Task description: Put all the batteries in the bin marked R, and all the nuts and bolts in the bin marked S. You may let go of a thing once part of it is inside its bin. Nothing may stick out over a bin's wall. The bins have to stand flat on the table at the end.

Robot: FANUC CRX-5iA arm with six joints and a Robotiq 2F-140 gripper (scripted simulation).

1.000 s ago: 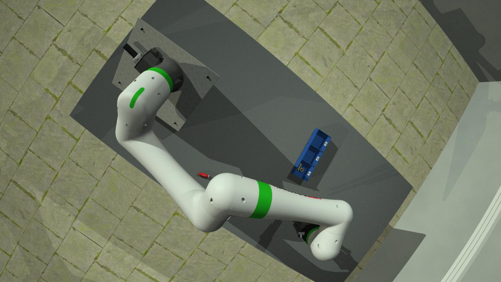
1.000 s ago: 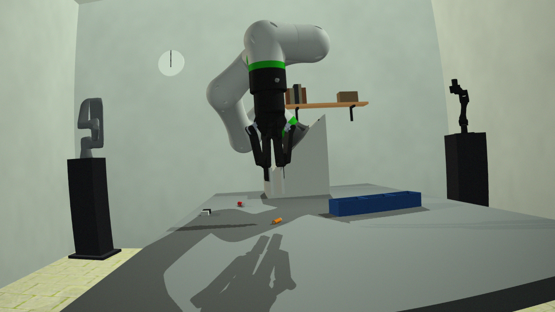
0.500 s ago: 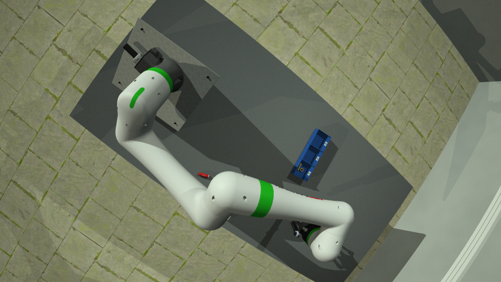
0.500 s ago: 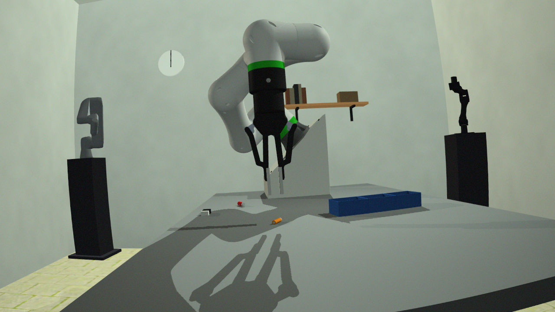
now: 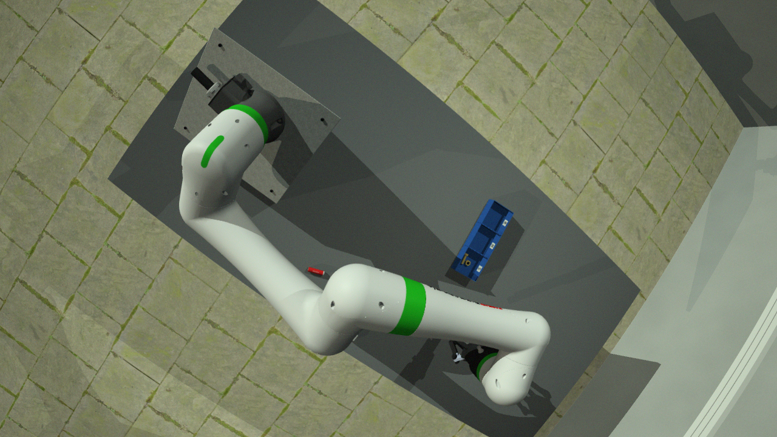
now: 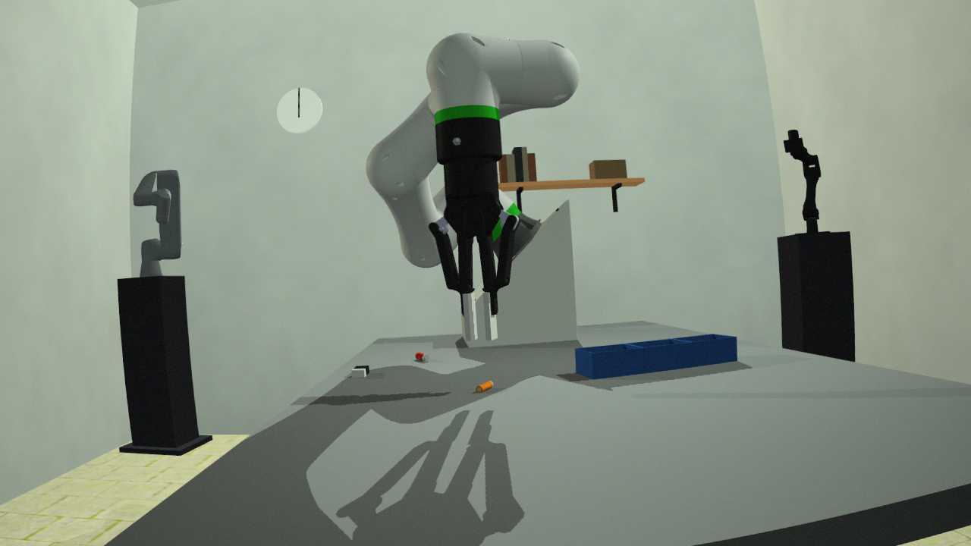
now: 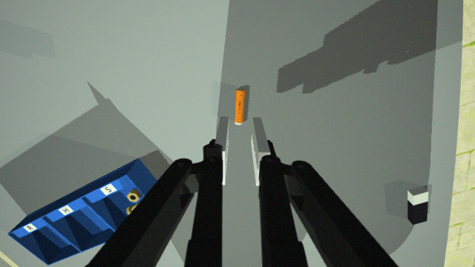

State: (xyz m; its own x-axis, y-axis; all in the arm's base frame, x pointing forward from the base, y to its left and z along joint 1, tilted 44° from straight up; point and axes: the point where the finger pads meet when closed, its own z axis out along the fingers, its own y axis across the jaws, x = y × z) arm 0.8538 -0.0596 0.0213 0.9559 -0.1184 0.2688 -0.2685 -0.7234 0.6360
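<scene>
Now: the orange battery 10 cm below my hand. From my hand the other things lie so: yellow bolt 19 cm to the left, 11 cm behind, 9 cm below; then blue three-compartment bin 27 cm to the left, 11 cm behind, 9 cm below; then brass nut 18 cm to the left, 9 cm below, 9 cm behind.
</scene>
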